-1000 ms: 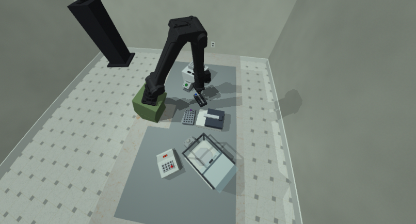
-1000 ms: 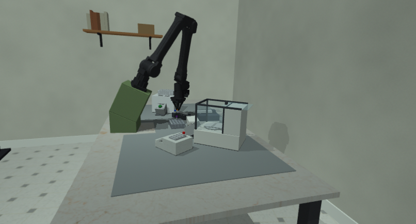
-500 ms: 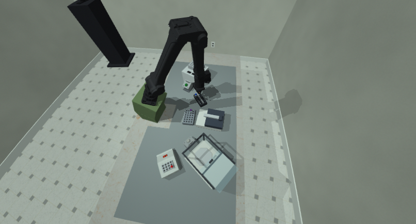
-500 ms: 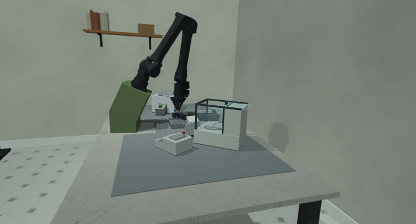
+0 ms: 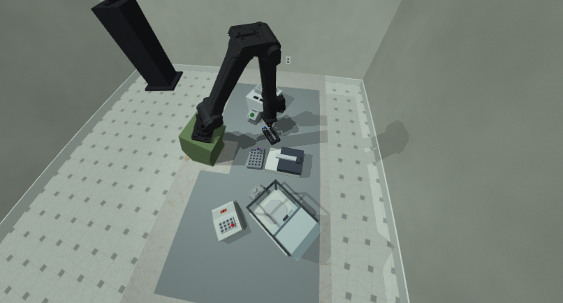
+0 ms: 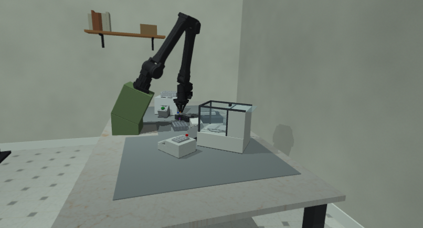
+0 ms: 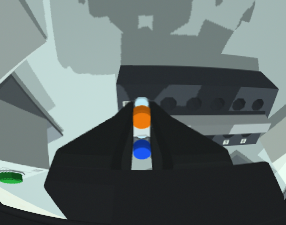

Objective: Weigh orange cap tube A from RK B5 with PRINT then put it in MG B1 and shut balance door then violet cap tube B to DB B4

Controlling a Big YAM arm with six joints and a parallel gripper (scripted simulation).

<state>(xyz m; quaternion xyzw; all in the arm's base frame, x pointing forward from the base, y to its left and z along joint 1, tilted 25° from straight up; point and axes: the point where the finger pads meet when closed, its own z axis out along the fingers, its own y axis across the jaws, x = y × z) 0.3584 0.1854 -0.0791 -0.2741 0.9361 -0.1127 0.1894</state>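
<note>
Right now my hand is 3 cm past the blue-capped tube, 2 cm to the left of it and 2 cm above it. From my hand the other things lie so: magnet block MG: 5 cm to the right, 3 cm below, 1 cm ahead; tube B: 17 cm to the right, 6 cm behind, 2 cm below; tube rack RK: 22 cm to the right, 7 cm behind, 4 cm below.
</note>
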